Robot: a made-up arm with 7 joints. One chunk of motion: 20 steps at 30 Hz.
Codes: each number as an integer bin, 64 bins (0 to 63) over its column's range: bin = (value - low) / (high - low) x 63, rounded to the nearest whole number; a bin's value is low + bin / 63 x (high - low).
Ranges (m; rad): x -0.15..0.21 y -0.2..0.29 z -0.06..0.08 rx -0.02..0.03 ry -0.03..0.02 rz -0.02..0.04
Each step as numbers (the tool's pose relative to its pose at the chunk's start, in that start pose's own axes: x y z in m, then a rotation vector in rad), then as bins.
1 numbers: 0.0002 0.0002 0.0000 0.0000 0.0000 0.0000
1 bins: 26 26 27 25 38 21
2 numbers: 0.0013 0.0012 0.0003 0.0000 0.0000 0.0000
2 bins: 26 26 27 25 38 21
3 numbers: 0.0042 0.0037 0.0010 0.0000 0.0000 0.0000
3 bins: 27 26 27 25 38 21
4 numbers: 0.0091 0.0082 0.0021 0.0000 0.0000 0.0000
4 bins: 28 27 28 25 38 21
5 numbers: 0.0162 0.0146 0.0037 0.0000 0.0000 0.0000
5 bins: 29 28 29 25 38 21
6 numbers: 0.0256 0.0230 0.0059 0.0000 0.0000 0.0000
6 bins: 31 29 30 25 38 21
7 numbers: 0.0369 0.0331 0.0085 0.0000 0.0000 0.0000
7 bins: 33 30 31 25 38 21
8 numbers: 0.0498 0.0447 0.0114 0.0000 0.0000 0.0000
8 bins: 35 31 32 25 38 21
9 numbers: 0.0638 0.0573 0.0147 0.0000 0.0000 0.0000
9 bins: 37 33 34 25 38 21
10 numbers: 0.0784 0.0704 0.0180 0.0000 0.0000 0.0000
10 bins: 40 35 35 25 38 21
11 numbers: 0.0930 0.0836 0.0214 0.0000 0.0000 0.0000
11 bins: 43 36 37 25 38 21
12 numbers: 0.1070 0.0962 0.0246 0.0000 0.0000 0.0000
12 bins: 45 38 38 25 38 21
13 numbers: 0.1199 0.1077 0.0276 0.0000 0.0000 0.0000
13 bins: 47 40 39 25 38 21
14 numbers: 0.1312 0.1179 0.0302 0.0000 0.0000 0.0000
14 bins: 49 41 41 25 38 21
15 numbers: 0.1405 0.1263 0.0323 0.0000 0.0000 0.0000
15 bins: 51 42 42 25 38 21
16 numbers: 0.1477 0.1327 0.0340 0.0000 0.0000 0.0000
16 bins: 52 43 42 25 38 21
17 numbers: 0.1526 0.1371 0.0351 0.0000 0.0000 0.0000
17 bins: 53 43 43 25 38 21
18 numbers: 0.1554 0.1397 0.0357 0.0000 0.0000 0.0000
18 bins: 53 44 43 25 38 21
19 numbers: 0.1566 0.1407 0.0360 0.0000 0.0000 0.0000
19 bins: 54 44 43 25 38 21
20 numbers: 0.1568 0.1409 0.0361 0.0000 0.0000 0.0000
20 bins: 54 44 43 25 38 21
